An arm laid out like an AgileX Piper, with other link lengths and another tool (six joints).
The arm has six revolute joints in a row. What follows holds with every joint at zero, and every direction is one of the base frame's.
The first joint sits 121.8 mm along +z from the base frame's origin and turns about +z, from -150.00 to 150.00 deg.
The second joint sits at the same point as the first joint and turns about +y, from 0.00 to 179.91 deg.
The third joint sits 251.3 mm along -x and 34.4 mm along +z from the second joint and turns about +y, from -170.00 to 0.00 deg.
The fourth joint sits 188.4 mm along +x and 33.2 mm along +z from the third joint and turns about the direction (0.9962, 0, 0.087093), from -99.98 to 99.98 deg.
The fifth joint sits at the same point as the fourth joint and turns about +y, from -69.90 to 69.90 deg.
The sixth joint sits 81.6 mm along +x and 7.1 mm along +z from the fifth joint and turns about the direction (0.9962, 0, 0.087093), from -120.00 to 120.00 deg.
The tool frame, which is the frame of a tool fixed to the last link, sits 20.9 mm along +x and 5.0 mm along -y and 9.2 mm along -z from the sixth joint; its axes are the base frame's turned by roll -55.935, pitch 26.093 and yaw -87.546 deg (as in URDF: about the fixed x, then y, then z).
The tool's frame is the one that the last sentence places.
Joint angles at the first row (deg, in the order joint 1, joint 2, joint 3, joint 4, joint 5, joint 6):
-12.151, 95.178, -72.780, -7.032, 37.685, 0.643
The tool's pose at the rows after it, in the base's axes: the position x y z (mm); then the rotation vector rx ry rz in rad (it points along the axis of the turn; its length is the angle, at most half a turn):
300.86 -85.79 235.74 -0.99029 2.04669 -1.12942
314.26 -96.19 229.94 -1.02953 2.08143 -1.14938
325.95 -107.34 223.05 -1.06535 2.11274 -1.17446
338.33 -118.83 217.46 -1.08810 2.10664 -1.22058
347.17 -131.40 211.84 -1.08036 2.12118 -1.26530
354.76 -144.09 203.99 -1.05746 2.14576 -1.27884
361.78 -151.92 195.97 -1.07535 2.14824 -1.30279
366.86 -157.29 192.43 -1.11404 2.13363 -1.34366
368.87 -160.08 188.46 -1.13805 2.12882 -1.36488
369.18 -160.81 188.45 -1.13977 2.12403 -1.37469
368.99 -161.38 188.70 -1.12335 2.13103 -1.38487
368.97 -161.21 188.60 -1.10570 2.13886 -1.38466
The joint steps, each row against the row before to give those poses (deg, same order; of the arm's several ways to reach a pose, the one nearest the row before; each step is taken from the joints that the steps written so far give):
-1.165, 4.690, -5.577, -0.287, 1.827, 0.000
-0.688, 4.517, -5.222, -1.990, 3.036, 0.000
-0.781, 4.258, -4.761, -2.101, 2.534, -0.001
-0.734, 3.760, -4.161, -2.441, 0.325, 0.000
-1.043, 3.265, -3.623, -2.301, 0.475, 1.156
-1.451, 3.303, -3.491, -0.177, 0.404, 0.127
-0.480, 2.828, -2.600, -1.470, 0.112, 0.001
0.000, 1.868, -2.034, -2.559, 0.282, 0.000
-0.001, 1.015, -0.528, -1.616, -0.153, 0.248
0.000, 0.065, 0.003, -0.569, -0.239, 0.269
0.001, 0.000, -0.001, -0.617, 0.001, 1.147
0.000, -0.001, 0.003, 0.026, -0.002, 0.767

